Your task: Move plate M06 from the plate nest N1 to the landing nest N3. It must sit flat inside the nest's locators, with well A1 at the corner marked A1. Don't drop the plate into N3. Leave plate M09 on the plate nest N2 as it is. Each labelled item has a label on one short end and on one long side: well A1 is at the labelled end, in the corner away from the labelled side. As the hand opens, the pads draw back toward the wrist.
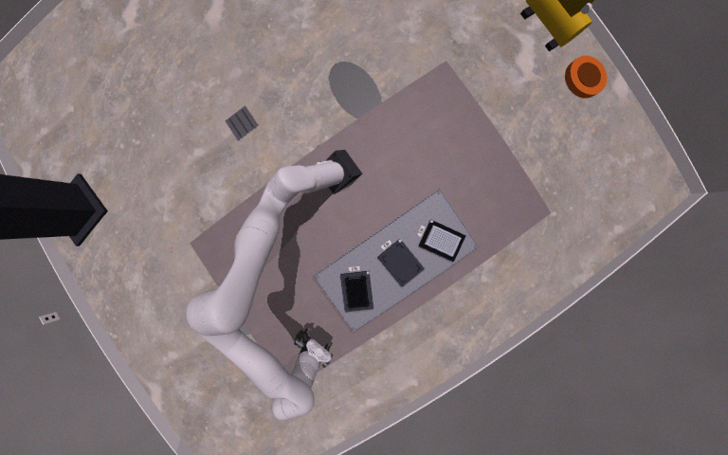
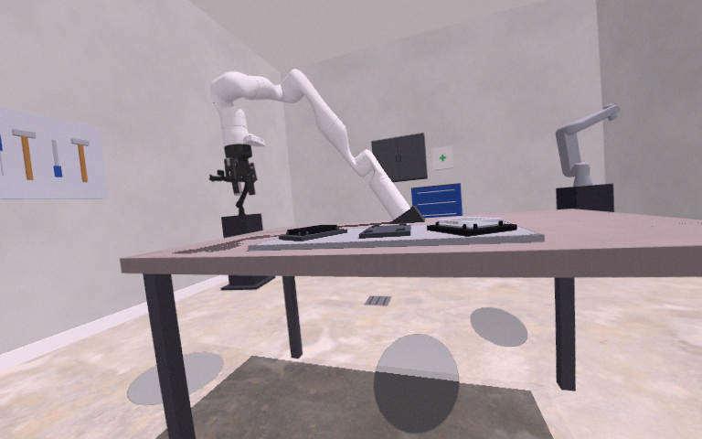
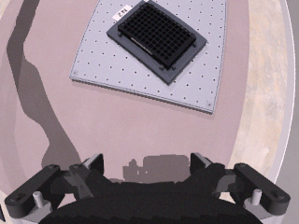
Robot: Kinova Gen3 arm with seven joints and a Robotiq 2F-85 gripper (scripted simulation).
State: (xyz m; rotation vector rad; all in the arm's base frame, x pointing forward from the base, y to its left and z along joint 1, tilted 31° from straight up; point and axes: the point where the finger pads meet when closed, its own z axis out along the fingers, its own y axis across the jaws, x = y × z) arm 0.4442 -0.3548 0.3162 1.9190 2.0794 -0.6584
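Right now the white well plate M06 is 610 mm to the left of my hand, 130 mm below it and 70 mm ahead of it. Round my hand: landing nest N3 (420 mm to the left, 140 mm below, 20 mm ahead); N3 label (420 mm to the left, 140 mm below, 70 mm behind); black plate M09 (200 mm to the left, 130 mm below, 10 mm behind).
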